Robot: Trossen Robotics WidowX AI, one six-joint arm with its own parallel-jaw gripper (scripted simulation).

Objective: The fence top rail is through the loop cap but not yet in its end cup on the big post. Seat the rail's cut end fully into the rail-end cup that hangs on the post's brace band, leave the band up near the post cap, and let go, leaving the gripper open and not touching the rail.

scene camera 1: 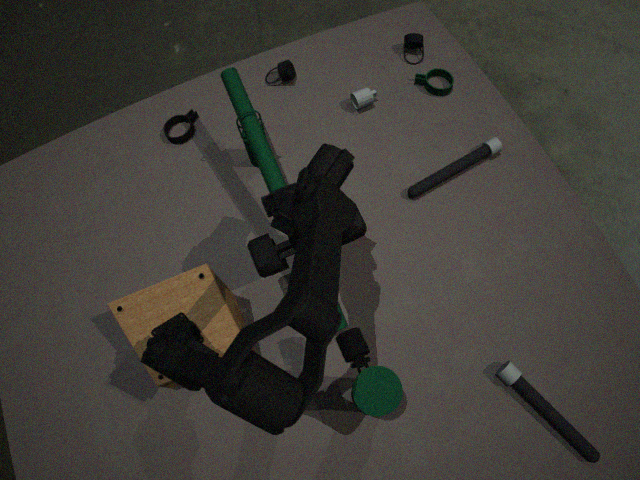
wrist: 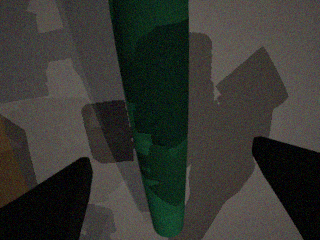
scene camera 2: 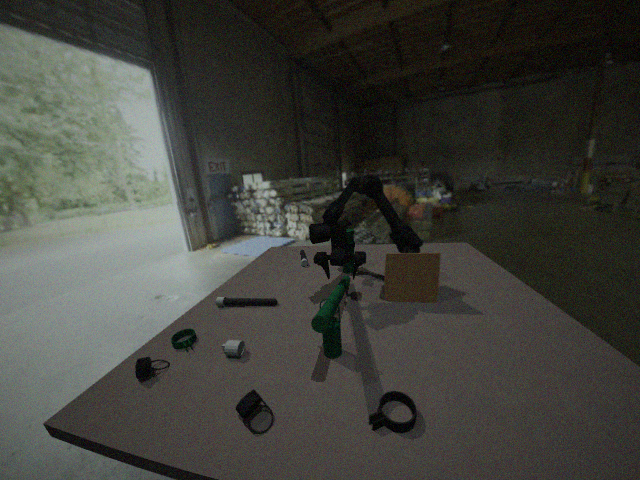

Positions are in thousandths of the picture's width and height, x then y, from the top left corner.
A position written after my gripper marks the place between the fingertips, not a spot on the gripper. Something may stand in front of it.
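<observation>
A green top rail (scene camera 1: 399,284) is visible, with further views of it in scene camera 2 (scene camera 2: 501,674) and the wrist view (wrist: 477,210). My gripper (scene camera 1: 487,532) is open and holds nothing; scene camera 2 (scene camera 2: 534,580) and the wrist view (wrist: 545,648) show it too.
</observation>
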